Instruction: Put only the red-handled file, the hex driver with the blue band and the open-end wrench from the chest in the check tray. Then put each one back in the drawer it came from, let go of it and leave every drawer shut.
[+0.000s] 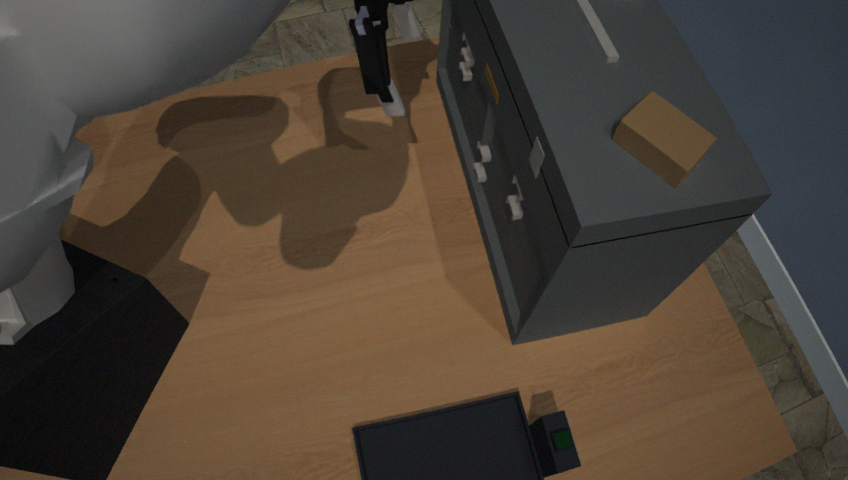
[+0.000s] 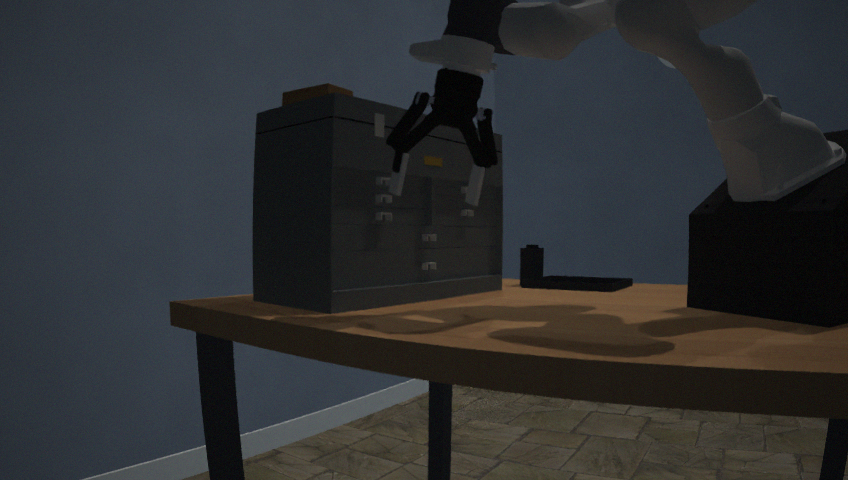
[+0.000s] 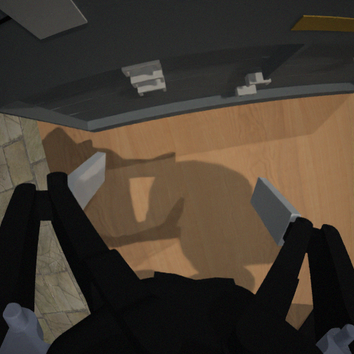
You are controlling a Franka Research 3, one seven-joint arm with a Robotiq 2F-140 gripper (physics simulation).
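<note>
The grey chest (image 1: pixel 624 279) (image 2: pixel 291 208) (image 3: pixel 200 45) stands on the table, its lid down. Its drawers look shut, with pale handles on the front: a stack of three (image 2: pixel 383 198) (image 3: pixel 147 79), two on the other side (image 2: pixel 467 212) and two low in the middle (image 2: pixel 429 265). My gripper (image 1: pixel 401 68) (image 2: pixel 435 196) (image 3: pixel 181 178) is open and empty, pointing down in front of the chest, at the height of the upper handles. The check tray (image 1: pixel 446 446) (image 2: pixel 589 283) shows no tool in its visible part. The file, hex driver and wrench do not show.
A tan block (image 1: pixel 663 139) (image 2: pixel 318 93) lies on the chest lid near a pale bar handle (image 1: pixel 598 29). A small dark box with a green square (image 1: pixel 556 440) (image 2: pixel 531 266) stands beside the tray. The black robot pedestal (image 1: pixel 89 356) (image 2: pixel 761 255) stands opposite the chest.
</note>
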